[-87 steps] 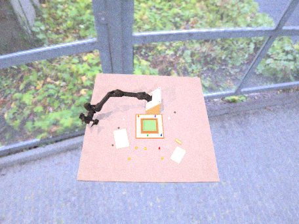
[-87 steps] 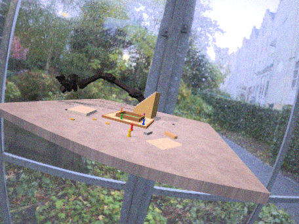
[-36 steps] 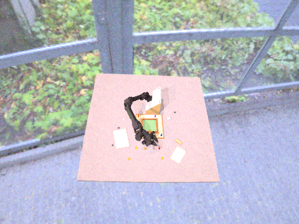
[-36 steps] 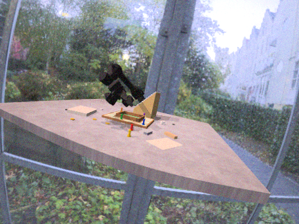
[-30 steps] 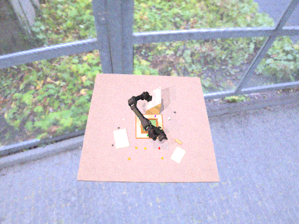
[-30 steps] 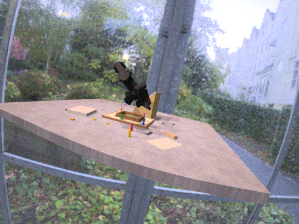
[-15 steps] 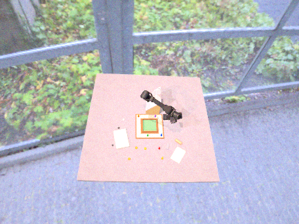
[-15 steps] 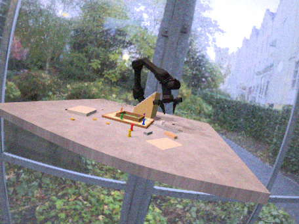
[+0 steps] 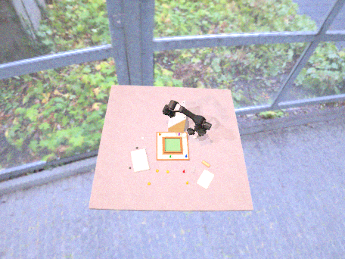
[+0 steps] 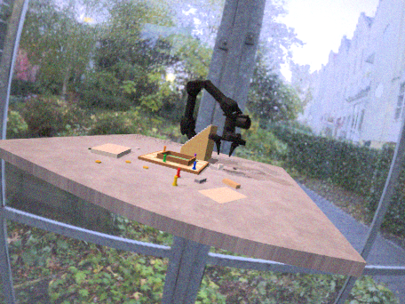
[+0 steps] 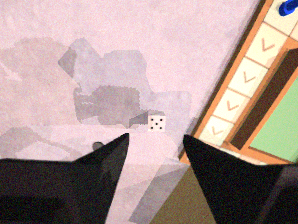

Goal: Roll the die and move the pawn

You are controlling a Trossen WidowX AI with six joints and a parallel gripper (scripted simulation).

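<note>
My gripper tip is 60 mm above the white die. The rest, counted from my gripper tip: blue pawn (210 mm ahead, 80 mm to the right, 40 mm below); then green pawn (220 mm ahead, 220 mm to the right, 40 mm below); then purple pawn (10 mm behind, 150 mm to the right, 40 mm below).
</note>
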